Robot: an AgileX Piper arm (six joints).
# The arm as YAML. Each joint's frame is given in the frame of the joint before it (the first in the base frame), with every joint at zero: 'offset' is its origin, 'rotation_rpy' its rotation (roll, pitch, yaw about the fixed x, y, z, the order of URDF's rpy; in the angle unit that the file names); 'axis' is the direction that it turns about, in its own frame. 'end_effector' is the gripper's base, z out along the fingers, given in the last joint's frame.
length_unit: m
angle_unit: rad
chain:
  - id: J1
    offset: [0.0, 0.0, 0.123]
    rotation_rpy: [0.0, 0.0, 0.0]
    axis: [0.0, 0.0, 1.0]
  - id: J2
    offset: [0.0, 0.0, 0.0]
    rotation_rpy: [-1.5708, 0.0, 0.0]
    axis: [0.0, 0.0, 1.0]
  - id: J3
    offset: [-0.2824, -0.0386, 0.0]
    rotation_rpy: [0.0, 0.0, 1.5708]
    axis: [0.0, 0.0, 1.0]
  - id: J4
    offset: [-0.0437, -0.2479, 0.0]
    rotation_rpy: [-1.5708, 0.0, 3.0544]
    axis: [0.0, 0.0, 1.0]
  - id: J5
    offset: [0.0, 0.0, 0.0]
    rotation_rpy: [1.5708, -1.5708, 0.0]
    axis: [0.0, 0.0, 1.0]
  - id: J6
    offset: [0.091, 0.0, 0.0]
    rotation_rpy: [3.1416, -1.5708, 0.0]
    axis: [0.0, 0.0, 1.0]
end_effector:
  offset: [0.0, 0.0, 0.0]
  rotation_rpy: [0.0, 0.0, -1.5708]
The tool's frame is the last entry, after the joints.
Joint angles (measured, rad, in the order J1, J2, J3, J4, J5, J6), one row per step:
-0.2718 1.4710 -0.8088 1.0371 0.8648 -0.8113
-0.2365 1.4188 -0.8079 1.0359 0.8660 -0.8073
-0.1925 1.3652 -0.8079 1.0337 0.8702 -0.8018
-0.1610 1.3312 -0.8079 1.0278 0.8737 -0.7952
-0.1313 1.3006 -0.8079 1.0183 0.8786 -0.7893
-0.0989 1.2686 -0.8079 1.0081 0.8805 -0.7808
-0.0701 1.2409 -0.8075 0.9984 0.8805 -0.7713
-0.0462 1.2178 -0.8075 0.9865 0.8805 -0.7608
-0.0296 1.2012 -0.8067 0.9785 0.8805 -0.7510
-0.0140 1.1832 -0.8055 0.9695 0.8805 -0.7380
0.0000 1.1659 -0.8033 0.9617 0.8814 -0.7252
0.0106 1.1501 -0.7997 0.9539 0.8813 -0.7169
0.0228 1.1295 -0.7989 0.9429 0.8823 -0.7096
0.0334 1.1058 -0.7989 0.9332 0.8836 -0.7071
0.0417 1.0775 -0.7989 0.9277 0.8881 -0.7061
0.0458 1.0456 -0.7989 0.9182 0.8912 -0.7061
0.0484 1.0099 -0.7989 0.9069 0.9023 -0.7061
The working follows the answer.
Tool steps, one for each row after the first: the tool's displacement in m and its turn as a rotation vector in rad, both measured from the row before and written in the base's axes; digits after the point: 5 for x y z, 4 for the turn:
-0.00565 0.01097 0.01329 -0.0112 -0.0468 0.0341
-0.00710 0.01309 0.01350 -0.0083 -0.0472 0.0446
-0.00546 0.00885 0.00810 -0.0062 -0.0272 0.0326
-0.00567 0.00800 0.00690 -0.0080 -0.0233 0.0337
-0.00622 0.00817 0.00703 -0.0080 -0.0247 0.0325
-0.00575 0.00683 0.00578 -0.0066 -0.0206 0.0264
-0.00508 0.00530 0.00461 -0.0073 -0.0159 0.0214
-0.00383 0.00356 0.00305 -0.0033 -0.0094 0.0132
-0.00416 0.00319 0.00314 -0.0025 -0.0085 0.0104
-0.00419 0.00281 0.00269 -0.0011 -0.0065 0.0092
-0.00384 0.00194 0.00191 -0.0034 -0.0070 0.0076
-0.00469 0.00209 0.00349 -0.0065 -0.0147 0.0114
-0.00516 0.00171 0.00435 -0.0073 -0.0216 0.0124
-0.00619 0.00142 0.00532 -0.0032 -0.0251 0.0124
-0.00668 0.00025 0.00565 -0.0076 -0.0304 0.0082
-0.00812 0.00012 0.00583 -0.0086 -0.0293 0.0129

Tool pose at each row, in the base's axes (x y z in m, rotation vector in rad; rounded; the steps above come from the unrounded poses):
0.26938 -0.01319 0.22821 0.1481 2.4847 0.8458
0.26373 -0.00222 0.24150 0.0814 2.4543 0.8397
0.25664 0.01087 0.25500 0.0037 2.4232 0.8410
0.25118 0.01973 0.26310 -0.0494 2.4064 0.8427
0.24551 0.02773 0.27000 -0.1025 2.3933 0.8434
0.23929 0.03590 0.27703 -0.1545 2.3779 0.8427
0.23355 0.04273 0.28281 -0.1968 2.3644 0.8418
0.22847 0.04803 0.28742 -0.2314 2.3547 0.8387
0.22464 0.05159 0.29047 -0.2519 2.3484 0.8383
0.22048 0.05478 0.29361 -0.2685 2.3423 0.8377
0.21629 0.05759 0.29630 -0.2822 2.3372 0.8388
0.21245 0.05953 0.29820 -0.2953 2.3326 0.8363
0.20776 0.06162 0.30170 -0.3168 2.3225 0.8295
0.20260 0.06333 0.30604 -0.3419 2.3062 0.8199
0.19641 0.06475 0.31136 -0.3663 2.2844 0.8136
0.18974 0.06499 0.31701 -0.3891 2.2598 0.7984
0.18162 0.06511 0.32284 -0.4172 2.2362 0.7849

